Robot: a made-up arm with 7 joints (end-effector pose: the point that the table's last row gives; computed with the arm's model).
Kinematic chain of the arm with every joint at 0, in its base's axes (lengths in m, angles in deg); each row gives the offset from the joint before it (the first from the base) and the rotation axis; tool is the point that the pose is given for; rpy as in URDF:
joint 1: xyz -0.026 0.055 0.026 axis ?
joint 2: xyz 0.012 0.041 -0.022 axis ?
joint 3: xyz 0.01 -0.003 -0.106 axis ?
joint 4: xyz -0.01 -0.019 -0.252 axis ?
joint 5: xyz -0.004 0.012 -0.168 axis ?
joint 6: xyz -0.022 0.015 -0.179 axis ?
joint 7: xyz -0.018 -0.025 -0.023 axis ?
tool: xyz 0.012 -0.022 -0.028 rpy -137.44 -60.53 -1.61
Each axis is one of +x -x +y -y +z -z.
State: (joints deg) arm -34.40 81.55 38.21 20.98 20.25 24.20 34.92
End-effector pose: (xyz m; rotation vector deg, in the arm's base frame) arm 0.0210 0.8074 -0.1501 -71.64 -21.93 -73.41
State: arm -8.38 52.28 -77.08 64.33 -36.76 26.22 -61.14
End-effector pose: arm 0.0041 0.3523 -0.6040 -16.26 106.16 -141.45
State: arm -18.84 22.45 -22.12 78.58 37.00 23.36 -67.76
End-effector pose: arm 0.1337 0.1239 -0.5914 -62.70 -14.99 -80.92
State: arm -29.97 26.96 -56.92 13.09 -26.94 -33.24 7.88
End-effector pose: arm -0.3655 0.3681 -0.6058 122.01 -43.73 65.11
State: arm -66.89 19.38 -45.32 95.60 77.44 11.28 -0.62
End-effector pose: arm -0.3020 -0.0973 -0.3687 -135.67 -95.12 -11.28
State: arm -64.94 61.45 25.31 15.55 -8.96 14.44 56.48
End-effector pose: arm -0.3433 0.7173 -0.2146 -127.69 -0.12 -13.36
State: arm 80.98 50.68 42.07 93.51 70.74 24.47 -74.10
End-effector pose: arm 0.1114 0.5152 0.3478 59.17 -146.52 -60.58
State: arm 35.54 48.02 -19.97 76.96 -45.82 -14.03 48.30
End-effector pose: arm 0.5121 0.3676 -0.1507 -53.07 101.32 -136.15
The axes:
joint 1: -y
joint 2: +x
joint 3: +z
joint 4: -y
joint 5: +z
joint 6: +y
joint 7: -x

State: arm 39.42 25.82 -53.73 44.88 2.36 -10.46 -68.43
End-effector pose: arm 0.5567 0.1934 -0.4086 13.77 -5.79 -133.09
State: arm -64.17 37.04 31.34 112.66 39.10 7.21 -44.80
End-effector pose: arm 0.0349 0.3629 -0.3430 -35.31 -26.46 -98.35
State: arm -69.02 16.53 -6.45 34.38 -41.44 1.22 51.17
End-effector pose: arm -0.6184 0.2531 -0.3851 160.40 -10.76 -4.59
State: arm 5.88 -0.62 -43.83 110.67 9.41 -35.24 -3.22
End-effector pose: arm 0.2505 -0.1824 -0.1811 -11.60 67.73 112.44
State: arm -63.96 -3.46 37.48 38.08 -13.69 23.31 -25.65
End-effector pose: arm -0.6055 0.1562 -0.4580 -97.60 17.20 -8.25
